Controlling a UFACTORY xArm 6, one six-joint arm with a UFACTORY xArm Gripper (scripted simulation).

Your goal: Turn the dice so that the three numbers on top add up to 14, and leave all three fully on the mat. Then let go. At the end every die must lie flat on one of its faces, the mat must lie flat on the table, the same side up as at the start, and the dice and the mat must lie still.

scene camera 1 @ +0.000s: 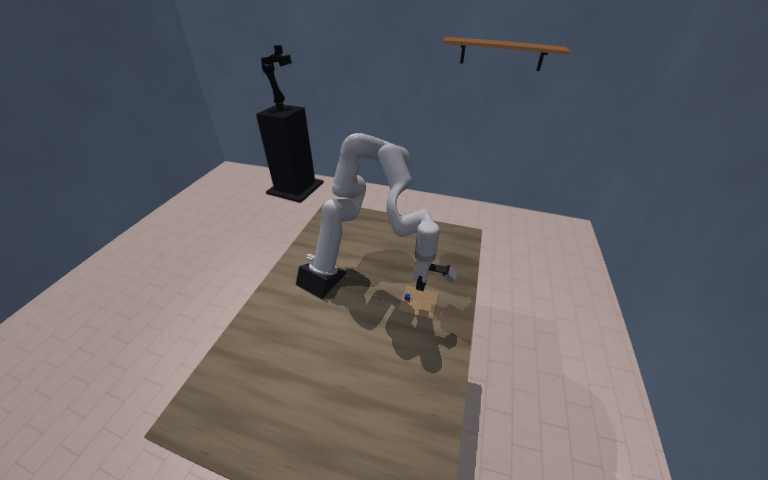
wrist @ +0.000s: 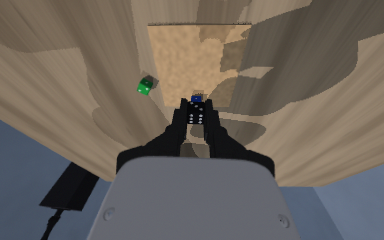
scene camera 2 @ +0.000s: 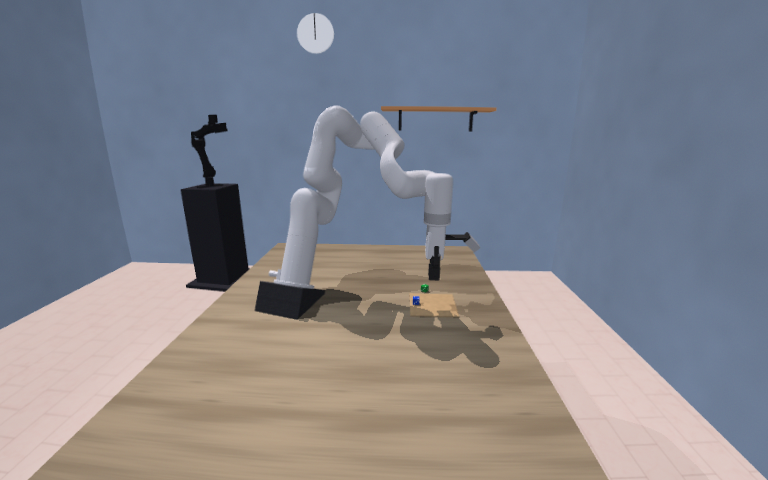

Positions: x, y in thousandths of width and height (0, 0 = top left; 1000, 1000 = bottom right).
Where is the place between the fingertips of my gripper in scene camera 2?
564, 580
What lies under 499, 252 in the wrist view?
A tan mat.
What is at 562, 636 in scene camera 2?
A tan mat.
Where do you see a tan mat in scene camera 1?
At 549, 632
